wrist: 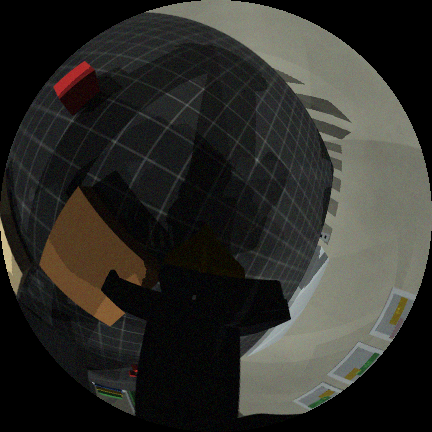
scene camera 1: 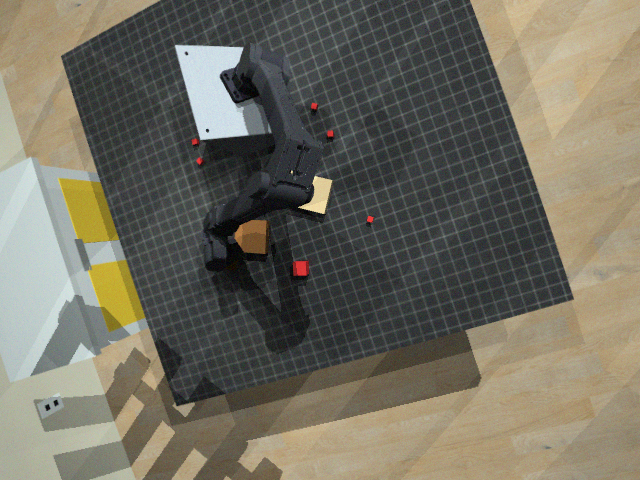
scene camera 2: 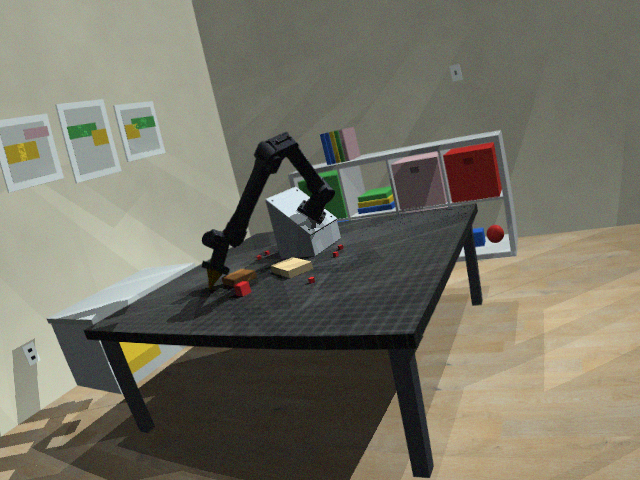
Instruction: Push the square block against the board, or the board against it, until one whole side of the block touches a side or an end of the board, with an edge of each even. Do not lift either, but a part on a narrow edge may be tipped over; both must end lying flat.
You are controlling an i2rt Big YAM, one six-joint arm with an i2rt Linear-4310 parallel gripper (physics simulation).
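Places are measured from the arm's base along level axes (x ahead, y left, z up), in centimetres.
Pixels of known places: gripper, fingertip midpoint: (wrist: 205, 229) (scene camera 1: 234, 268) (scene camera 2: 209, 289); arm's base, origin of the base link: (scene camera 1: 244, 83) (scene camera 2: 311, 212).
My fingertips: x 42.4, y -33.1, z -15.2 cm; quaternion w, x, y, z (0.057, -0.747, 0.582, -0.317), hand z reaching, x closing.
For each thing: its middle in the pictures, then the offset to it from my fingertips. Level surfaces: height alone.
- brown square block, body centre: (wrist: 91, 266) (scene camera 1: 251, 236) (scene camera 2: 239, 277) dx -6.6, dy +10.7, dz +1.1 cm
- black gridded table, its level: dz -0.3 cm
- pale wooden board, body centre: (scene camera 1: 304, 191) (scene camera 2: 291, 267) dx -11.1, dy +32.0, dz +1.1 cm
- red cube, body centre: (scene camera 1: 301, 268) (scene camera 2: 242, 288) dx +9.1, dy +20.7, dz +1.7 cm
The brown square block (scene camera 1: 252, 237) (scene camera 2: 238, 276) (wrist: 84, 245) lies flat on the black gridded table (scene camera 1: 439, 207) (scene camera 2: 361, 289). The pale wooden board (scene camera 1: 319, 196) (scene camera 2: 290, 267) lies flat a short way from it, partly hidden under my arm in the overhead view. The two are apart, with a gap of table between them. My gripper (scene camera 1: 227, 253) (scene camera 2: 212, 280) (wrist: 205, 229) is shut and empty. Its tip is down at table height, right beside the block's side that faces away from the board. I cannot tell whether it touches the block.
A red cube (scene camera 1: 300, 268) (scene camera 2: 241, 289) (wrist: 76, 86) sits on the table close to the block. Several tiny red markers (scene camera 1: 370, 219) (scene camera 2: 310, 279) are scattered around. The arm's grey base box (scene camera 1: 207, 88) (scene camera 2: 289, 230) stands behind the board. A low grey cabinet (scene camera 1: 30, 248) (scene camera 2: 118, 294) is beside the table.
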